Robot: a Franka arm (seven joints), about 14 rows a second.
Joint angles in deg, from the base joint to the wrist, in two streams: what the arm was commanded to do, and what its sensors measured. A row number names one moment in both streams.
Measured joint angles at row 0:
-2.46 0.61 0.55 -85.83 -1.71 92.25 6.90
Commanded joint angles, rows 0 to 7:
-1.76 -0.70 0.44 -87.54 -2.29 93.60 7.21
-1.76 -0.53 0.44 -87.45 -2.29 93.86 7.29
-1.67 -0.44 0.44 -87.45 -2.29 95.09 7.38
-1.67 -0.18 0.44 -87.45 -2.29 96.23 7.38
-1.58 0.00 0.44 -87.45 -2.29 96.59 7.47
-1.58 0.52 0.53 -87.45 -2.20 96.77 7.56
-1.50 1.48 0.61 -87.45 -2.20 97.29 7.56
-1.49 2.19 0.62 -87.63 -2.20 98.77 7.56
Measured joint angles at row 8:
-2.30 1.33 0.85 -86.31 -1.71 95.88 6.91
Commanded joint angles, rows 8 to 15:
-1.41 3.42 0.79 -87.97 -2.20 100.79 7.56
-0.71 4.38 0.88 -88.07 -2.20 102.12 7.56
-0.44 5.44 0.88 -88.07 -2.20 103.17 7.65
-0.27 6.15 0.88 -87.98 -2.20 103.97 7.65
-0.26 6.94 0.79 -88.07 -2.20 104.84 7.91
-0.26 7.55 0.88 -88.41 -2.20 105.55 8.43
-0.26 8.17 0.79 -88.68 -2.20 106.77 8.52
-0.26 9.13 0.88 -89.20 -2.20 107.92 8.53
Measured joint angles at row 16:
-1.02 8.57 1.29 -87.62 -1.70 105.19 7.43
